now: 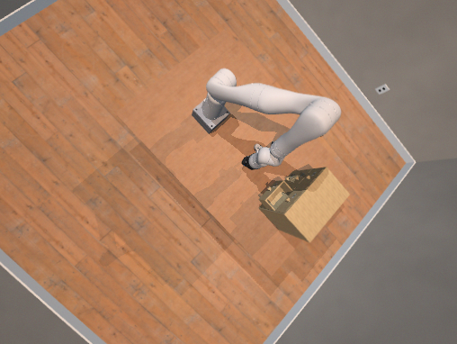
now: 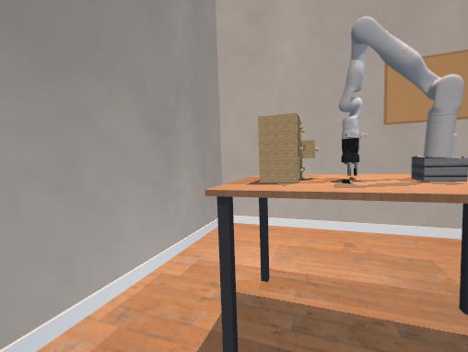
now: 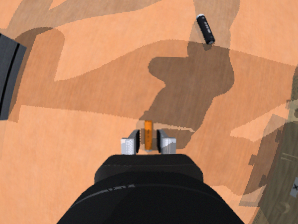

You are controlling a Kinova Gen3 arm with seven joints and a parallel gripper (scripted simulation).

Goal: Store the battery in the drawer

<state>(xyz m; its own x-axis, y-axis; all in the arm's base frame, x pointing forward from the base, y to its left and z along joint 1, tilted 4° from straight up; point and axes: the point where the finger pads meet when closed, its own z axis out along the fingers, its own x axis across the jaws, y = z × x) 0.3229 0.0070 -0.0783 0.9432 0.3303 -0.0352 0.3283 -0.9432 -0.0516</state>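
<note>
Right now the AAA battery is 30 mm below my hand. From my hand the other things lie so: black battery: 30 mm ahead, 190 mm to the left, 30 mm below; drawer: 260 mm ahead, 40 mm to the right, 100 mm above.
</note>
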